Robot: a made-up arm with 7 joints.
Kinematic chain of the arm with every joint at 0, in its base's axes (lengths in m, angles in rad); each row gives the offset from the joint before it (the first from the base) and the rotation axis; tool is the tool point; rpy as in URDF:
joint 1: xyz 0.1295 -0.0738 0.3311 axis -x
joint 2: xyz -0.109 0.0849 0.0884 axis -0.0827 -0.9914 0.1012
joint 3: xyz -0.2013 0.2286 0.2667 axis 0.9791 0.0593 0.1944
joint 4: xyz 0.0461 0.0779 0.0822 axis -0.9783 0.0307 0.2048
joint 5: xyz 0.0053 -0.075 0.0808 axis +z
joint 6: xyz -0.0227 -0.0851 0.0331 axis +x
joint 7: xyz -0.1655 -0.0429 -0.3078 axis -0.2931 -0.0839 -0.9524
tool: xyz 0.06 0.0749 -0.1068 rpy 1.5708 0 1.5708
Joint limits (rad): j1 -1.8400..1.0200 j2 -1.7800..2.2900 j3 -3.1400..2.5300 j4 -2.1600..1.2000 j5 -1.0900..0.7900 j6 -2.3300..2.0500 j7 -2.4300..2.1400
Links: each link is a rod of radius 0.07 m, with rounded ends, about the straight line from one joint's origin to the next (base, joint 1, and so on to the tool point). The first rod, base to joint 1, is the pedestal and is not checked.
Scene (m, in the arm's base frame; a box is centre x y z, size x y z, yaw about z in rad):
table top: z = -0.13
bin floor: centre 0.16 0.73 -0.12 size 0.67 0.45 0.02 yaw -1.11
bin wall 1: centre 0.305 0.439 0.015 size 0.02 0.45 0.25 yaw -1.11
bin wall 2: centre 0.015 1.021 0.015 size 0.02 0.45 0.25 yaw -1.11
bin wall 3: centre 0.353 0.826 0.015 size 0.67 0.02 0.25 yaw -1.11
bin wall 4: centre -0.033 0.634 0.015 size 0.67 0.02 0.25 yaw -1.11
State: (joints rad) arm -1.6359 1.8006 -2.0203 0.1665 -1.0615 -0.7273 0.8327
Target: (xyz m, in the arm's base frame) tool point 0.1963 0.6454 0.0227
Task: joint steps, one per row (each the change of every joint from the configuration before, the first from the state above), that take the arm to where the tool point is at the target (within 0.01 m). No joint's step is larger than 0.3 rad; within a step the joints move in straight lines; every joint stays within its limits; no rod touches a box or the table.
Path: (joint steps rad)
1: 0.2513 0.1224 0.0455 -0.0014 0.0346 -0.1153 0.0397
2: 0.2513 0.1223 0.0454 -0.0014 0.0345 -0.1153 0.0397
3: 0.2513 0.1223 0.0455 -0.0013 0.0346 -0.1152 0.0397
4: 0.2513 0.1224 0.0455 -0.0014 0.0346 -0.1153 0.0397

